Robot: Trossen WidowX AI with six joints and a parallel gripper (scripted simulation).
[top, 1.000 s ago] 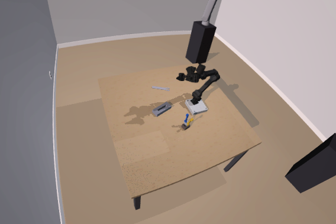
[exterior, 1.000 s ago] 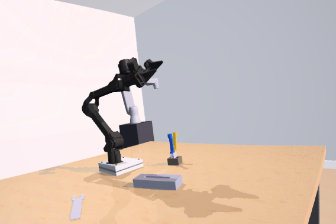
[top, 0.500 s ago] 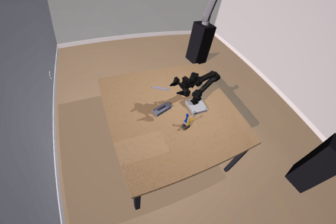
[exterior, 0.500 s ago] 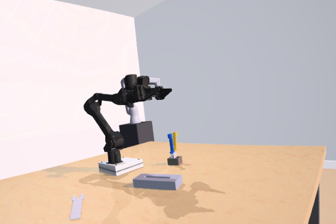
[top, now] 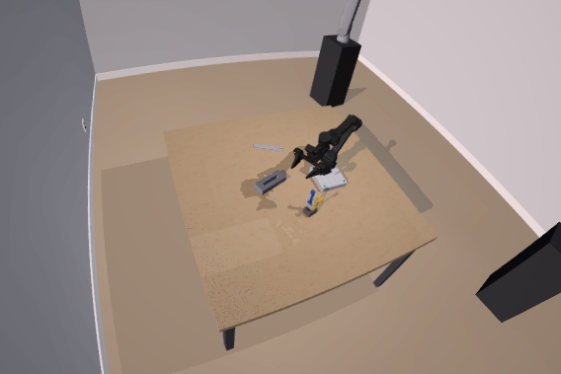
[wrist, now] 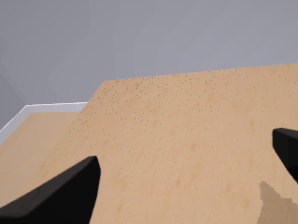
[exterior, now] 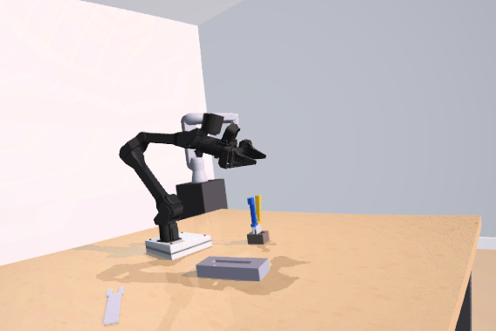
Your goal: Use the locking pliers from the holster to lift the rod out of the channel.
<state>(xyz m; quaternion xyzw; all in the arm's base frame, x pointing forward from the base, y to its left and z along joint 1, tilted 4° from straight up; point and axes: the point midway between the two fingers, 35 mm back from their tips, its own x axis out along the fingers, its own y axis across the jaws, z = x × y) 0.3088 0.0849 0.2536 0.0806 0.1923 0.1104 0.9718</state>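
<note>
My gripper tip is now 90 mm past the silver pin, 70 mm to the right of it and 190 mm above it. Round my gripper tip: dark holster (90 mm behind, 70 mm to the left, 270 mm below); then grey channel block (10 mm behind, 200 mm to the right, 270 mm below); then yellow handle (90 mm behind, 90 mm to the left, 180 mm below).
</note>
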